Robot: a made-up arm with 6 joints.
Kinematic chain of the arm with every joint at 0, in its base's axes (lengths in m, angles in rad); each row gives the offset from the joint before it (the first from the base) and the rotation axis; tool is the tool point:
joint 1: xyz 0 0 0.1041 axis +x
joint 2: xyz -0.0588 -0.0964 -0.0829 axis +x
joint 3: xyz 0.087 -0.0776 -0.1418 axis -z
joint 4: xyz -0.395 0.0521 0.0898 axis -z
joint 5: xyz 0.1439 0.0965 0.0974 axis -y
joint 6: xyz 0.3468 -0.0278 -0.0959 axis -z
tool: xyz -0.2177 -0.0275 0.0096
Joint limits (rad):
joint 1: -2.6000..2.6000
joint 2: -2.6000..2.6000
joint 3: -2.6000..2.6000
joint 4: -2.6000..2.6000
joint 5: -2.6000..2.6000
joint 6: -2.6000..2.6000
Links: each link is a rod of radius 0.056 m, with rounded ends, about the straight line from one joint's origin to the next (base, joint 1, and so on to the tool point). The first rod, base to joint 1, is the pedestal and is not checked.
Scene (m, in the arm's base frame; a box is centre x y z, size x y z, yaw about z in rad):
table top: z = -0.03
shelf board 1: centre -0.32 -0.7 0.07 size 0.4 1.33 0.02 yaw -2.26
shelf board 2: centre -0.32 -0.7 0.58 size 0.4 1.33 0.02 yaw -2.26
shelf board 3: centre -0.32 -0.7 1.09 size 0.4 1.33 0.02 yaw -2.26
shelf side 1: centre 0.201 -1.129 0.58 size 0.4 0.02 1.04 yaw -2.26
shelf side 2: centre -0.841 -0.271 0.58 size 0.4 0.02 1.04 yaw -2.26
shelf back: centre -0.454 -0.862 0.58 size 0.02 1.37 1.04 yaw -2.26
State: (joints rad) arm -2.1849 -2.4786 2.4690 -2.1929 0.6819 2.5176
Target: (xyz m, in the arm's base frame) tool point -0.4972 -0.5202 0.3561
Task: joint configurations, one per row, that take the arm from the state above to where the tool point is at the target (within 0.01 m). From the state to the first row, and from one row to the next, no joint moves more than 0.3 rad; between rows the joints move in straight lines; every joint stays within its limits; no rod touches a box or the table.
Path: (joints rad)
1: -2.2504 -2.2582 2.2116 -2.2376 0.9792 2.5382
2: -2.3160 -2.0378 1.9543 -2.2824 1.2766 2.5588
3: -2.3815 -1.8174 1.6969 -2.3271 1.5739 2.5794
4: -2.4471 -1.5970 1.4395 -2.3719 1.8712 2.6000
5: -2.3991 -1.7651 1.2315 -2.4479 1.8808 2.3949
6: -2.3510 -1.9332 1.0234 -2.5240 1.8904 2.1898
7: -2.3030 -2.1013 0.8154 -2.6000 1.9000 1.9847

